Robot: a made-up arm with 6 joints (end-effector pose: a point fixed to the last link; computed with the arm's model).
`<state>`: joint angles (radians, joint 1 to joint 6).
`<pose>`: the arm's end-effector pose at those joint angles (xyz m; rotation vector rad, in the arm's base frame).
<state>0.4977 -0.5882 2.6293 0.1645 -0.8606 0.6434</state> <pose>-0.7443 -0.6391 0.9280 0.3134 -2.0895 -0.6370</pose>
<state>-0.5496 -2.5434 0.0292 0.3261 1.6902 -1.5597</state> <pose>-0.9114 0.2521 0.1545 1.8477 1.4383 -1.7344</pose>
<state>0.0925 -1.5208 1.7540 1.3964 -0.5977 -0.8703</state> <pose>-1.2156 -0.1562 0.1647 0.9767 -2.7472 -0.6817</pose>
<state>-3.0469 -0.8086 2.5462 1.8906 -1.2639 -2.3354</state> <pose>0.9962 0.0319 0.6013 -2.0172 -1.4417 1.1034</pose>
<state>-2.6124 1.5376 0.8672 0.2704 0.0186 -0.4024</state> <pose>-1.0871 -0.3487 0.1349 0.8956 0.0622 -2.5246</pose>
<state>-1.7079 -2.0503 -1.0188 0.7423 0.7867 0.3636</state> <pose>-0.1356 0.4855 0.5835 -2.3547 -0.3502 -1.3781</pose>
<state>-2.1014 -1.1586 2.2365 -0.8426 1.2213 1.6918</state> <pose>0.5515 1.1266 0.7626 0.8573 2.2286 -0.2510</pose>
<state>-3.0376 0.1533 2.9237 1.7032 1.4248 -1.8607</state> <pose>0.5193 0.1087 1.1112 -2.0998 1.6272 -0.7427</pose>
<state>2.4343 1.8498 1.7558 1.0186 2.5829 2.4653</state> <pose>-0.8867 0.9425 0.2858 1.3394 -1.2452 -0.5328</pose>
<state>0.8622 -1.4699 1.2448 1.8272 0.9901 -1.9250</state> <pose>-0.8494 -1.0118 0.5122 -0.1308 -2.5589 0.7163</pose>
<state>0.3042 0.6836 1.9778 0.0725 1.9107 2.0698</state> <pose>0.6858 0.0078 1.5060 0.2631 -1.5279 -2.5373</pose>
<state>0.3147 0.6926 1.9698 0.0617 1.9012 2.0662</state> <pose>0.7010 0.0205 1.4969 0.2432 -1.5181 -2.5085</pose>
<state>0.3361 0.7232 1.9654 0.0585 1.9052 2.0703</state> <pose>0.7342 0.0475 1.4741 0.2201 -1.5007 -2.4775</pose>
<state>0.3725 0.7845 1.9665 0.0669 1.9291 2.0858</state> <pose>0.7895 0.0962 1.4299 0.1931 -1.4747 -2.4441</pose>
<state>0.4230 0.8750 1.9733 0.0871 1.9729 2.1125</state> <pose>0.8586 0.1687 1.3611 0.1643 -1.4443 -2.4075</pose>
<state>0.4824 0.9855 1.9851 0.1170 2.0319 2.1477</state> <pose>0.9264 0.2597 1.2704 0.1383 -1.4163 -2.3687</pose>
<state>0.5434 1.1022 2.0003 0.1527 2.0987 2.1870</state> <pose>0.9791 0.3569 1.1676 0.1204 -1.3957 -2.3302</pose>
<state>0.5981 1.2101 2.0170 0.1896 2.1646 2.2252</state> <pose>1.0110 0.4451 1.0677 0.1139 -1.3838 -2.2966</pose>
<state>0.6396 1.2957 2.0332 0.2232 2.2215 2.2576</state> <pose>1.0250 0.5113 0.9869 0.1189 -1.3791 -2.2740</pose>
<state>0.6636 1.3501 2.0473 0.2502 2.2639 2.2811</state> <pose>1.0289 0.5488 0.9372 0.1331 -1.3790 -2.2674</pose>
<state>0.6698 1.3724 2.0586 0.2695 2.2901 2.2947</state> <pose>1.0290 0.5583 0.9210 0.1527 -1.3822 -2.2779</pose>
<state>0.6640 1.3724 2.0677 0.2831 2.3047 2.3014</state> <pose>1.0280 0.5493 0.9283 0.1750 -1.3872 -2.3003</pose>
